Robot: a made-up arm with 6 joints.
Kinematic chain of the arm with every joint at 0, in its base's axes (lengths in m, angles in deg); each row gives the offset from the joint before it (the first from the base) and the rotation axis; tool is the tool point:
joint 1: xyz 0 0 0.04 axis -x
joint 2: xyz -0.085 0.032 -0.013 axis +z
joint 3: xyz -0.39 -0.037 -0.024 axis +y
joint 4: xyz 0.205 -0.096 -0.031 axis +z
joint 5: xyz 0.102 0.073 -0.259 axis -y
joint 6: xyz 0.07 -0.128 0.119 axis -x
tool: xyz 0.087 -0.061 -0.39
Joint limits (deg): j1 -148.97..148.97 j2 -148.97..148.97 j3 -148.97..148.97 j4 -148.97..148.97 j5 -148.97..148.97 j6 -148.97..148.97
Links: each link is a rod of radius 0.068 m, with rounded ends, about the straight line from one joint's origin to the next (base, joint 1, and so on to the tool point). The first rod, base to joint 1, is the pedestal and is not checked.
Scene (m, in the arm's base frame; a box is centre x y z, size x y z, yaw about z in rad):
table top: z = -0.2
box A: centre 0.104 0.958 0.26 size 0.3 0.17 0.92 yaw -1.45
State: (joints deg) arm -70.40 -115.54 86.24 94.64 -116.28 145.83
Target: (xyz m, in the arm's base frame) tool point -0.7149 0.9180 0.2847
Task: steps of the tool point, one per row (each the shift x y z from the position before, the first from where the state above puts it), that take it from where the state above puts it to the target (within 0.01 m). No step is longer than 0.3 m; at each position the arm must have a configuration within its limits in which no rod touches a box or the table.
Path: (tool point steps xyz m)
1: -0.1780 0.0834 0.1832
2: -0.2419 0.0496 0.1371
3: -0.2795 0.0071 0.0693
4: -0.2833 -0.0381 -0.0059
5: -0.1546 0.0763 -0.1453
6: -0.1227 0.0417 -0.1793
7: -0.0796 0.0096 -0.1987
8: -0.0326 -0.0185 -0.2031

